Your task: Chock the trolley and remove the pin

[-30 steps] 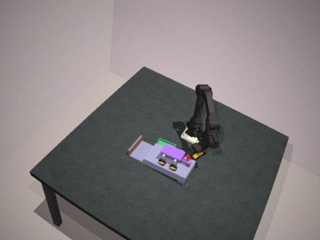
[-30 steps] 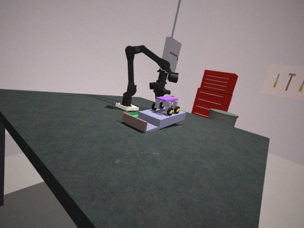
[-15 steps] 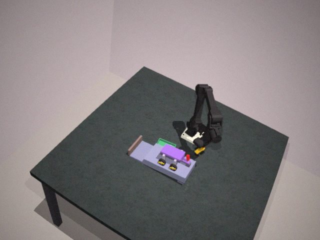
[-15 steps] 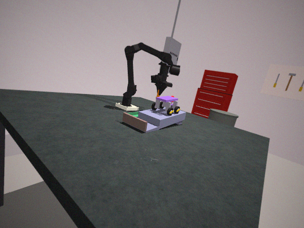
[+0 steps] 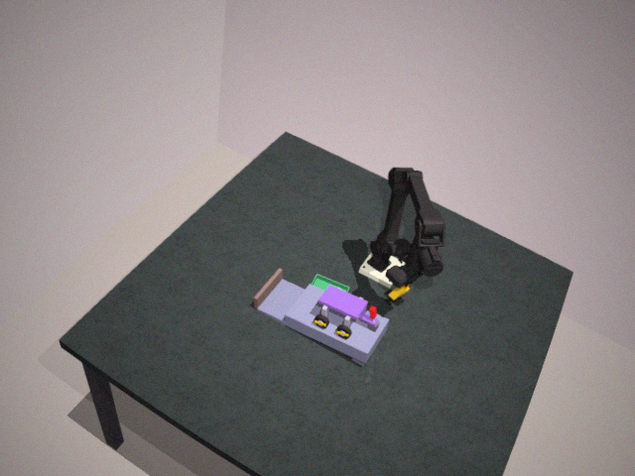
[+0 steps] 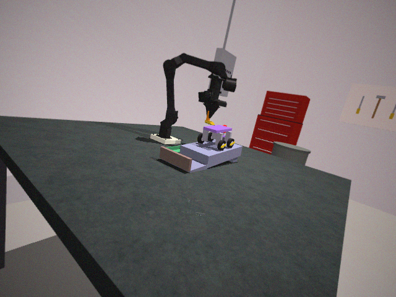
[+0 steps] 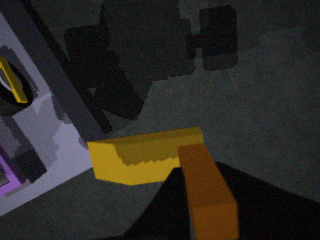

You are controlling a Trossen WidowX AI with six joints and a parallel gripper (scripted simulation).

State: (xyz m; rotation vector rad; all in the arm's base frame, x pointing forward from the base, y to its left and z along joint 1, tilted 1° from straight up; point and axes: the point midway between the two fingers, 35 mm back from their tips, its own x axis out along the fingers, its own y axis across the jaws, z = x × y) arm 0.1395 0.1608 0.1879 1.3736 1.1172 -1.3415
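My gripper tip is 2 cm short of the yellow chock, 1 cm to the left of it and 1 cm above it. Also, from my gripper tip: red-headed stop pin 14 cm ahead, 1 cm to the right, 5 cm below; lavender ramp 18 cm ahead, 11 cm to the right, 13 cm below; trolley 17 cm ahead, 10 cm to the right, 7 cm below.
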